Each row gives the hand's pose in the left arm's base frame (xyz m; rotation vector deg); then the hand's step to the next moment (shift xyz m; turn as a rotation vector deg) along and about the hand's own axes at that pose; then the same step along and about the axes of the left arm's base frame.
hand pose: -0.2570 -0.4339 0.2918 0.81 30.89 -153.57
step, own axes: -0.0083 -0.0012 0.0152 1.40 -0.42 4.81
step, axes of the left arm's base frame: 0.0082 -0.0014 0.0152 -1.12 -1.98 4.48
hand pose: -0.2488 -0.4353 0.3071 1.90 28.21 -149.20
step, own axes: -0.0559 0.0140 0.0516 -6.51 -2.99 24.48
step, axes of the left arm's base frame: 0.0592 -0.0038 0.0497 5.92 -3.12 24.61
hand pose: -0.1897 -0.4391 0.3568 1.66 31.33 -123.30
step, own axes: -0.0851 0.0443 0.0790 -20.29 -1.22 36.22
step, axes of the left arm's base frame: 0.0998 0.0117 0.0732 17.69 1.92 37.53
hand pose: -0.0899 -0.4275 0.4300 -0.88 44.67 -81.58
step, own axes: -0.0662 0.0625 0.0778 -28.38 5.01 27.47
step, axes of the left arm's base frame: 0.0959 0.0364 0.0618 19.27 14.03 31.89
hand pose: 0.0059 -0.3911 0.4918 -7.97 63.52 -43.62
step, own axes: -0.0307 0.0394 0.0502 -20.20 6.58 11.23
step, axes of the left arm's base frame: 0.0546 0.0351 0.0283 8.13 14.40 17.44
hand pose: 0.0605 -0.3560 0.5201 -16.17 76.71 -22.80
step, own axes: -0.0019 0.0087 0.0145 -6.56 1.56 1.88
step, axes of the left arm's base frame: 0.0148 0.0082 0.0011 0.85 4.21 5.53
